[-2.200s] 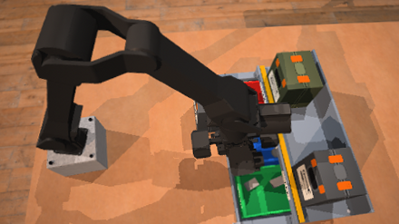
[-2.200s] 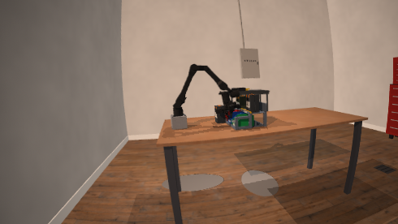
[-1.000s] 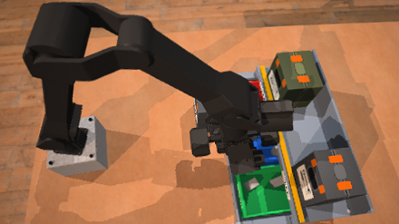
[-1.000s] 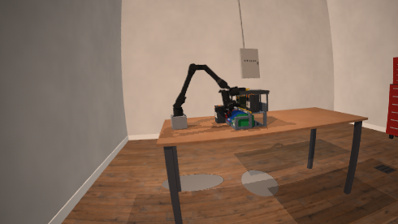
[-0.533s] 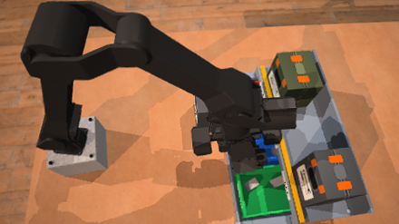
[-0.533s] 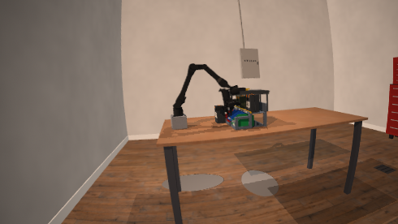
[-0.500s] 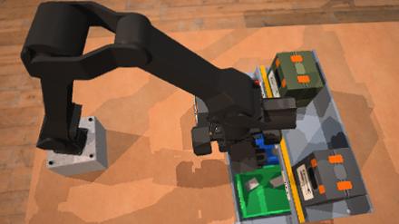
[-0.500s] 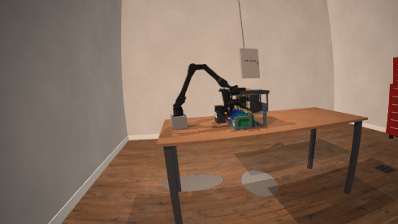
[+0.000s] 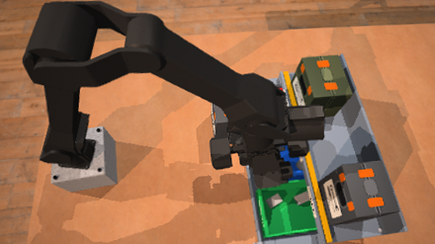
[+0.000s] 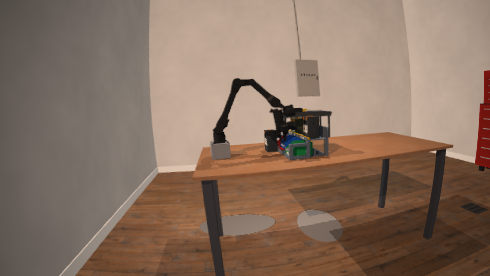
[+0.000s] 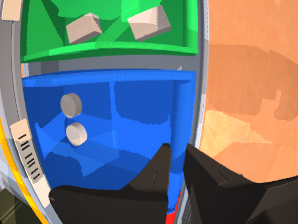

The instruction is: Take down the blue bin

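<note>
My hand is 7 cm short of the blue open bin, 3 cm above it and 1 cm to the right of it. Round my hand: red bin 12 cm to the left, 5 cm below, 4 cm ahead; then green bin 10 cm to the right, 8 cm ahead, 5 cm below; then yellow rail 9 cm ahead, 2 cm to the left, 2 cm above.
</note>
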